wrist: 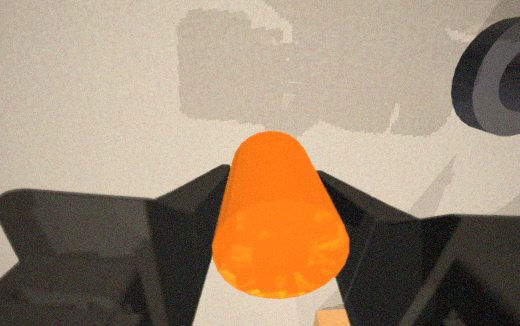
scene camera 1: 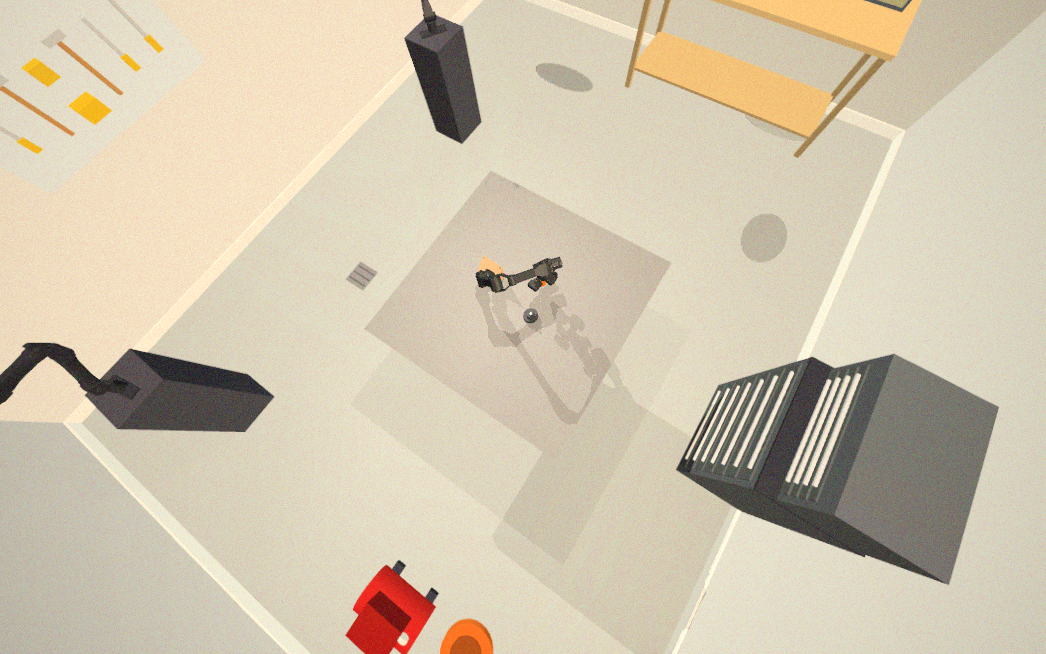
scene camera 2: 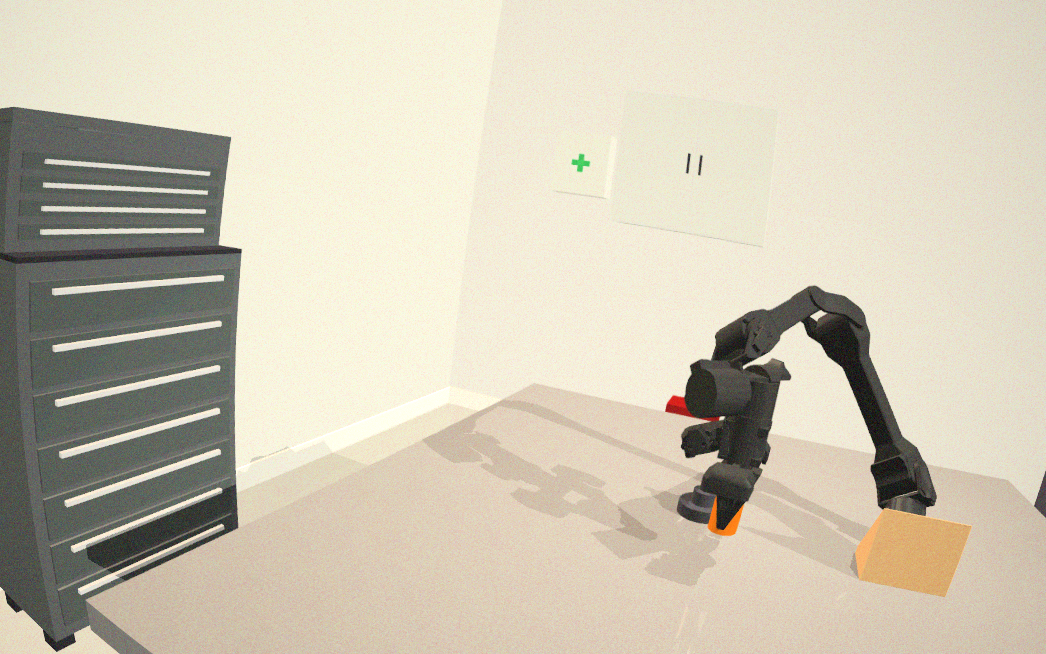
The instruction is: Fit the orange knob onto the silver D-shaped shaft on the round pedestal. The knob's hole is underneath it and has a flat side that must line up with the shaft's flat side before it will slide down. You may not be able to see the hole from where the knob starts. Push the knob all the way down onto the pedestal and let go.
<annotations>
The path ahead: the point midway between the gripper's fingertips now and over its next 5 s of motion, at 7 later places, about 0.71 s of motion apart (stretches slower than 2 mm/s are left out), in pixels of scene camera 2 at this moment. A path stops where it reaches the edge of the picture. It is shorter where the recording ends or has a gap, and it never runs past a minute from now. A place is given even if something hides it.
My gripper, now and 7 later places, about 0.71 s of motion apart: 723, 523; 733, 477; 722, 464; 713, 460; 713, 460; 711, 474; 711, 474; 710, 473
</annotations>
